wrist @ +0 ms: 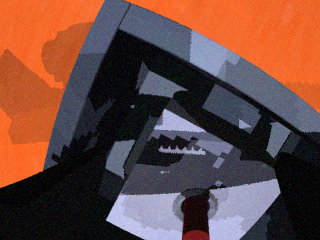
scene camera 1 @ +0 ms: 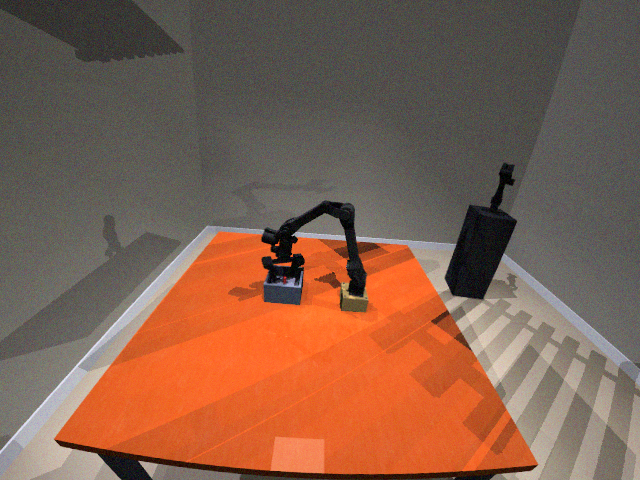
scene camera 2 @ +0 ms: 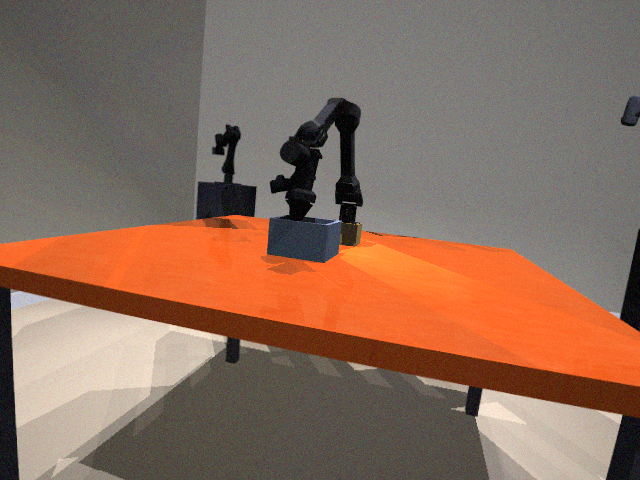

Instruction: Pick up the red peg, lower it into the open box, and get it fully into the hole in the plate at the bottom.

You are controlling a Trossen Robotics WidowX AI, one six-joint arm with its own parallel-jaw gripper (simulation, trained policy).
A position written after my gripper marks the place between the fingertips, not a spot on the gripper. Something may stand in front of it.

I see my gripper [scene camera 2: 292, 226], a blue-grey box [scene camera 2: 313, 239] and a pale plate [wrist: 188, 154].
The blue-grey box is seen too in the wrist view [wrist: 130, 66] and in scene camera 1 [scene camera 1: 284, 294]. My gripper shows as well in the wrist view [wrist: 194, 160]. Scene camera 2 does not show the pale plate, which is hidden by the blue-grey box.
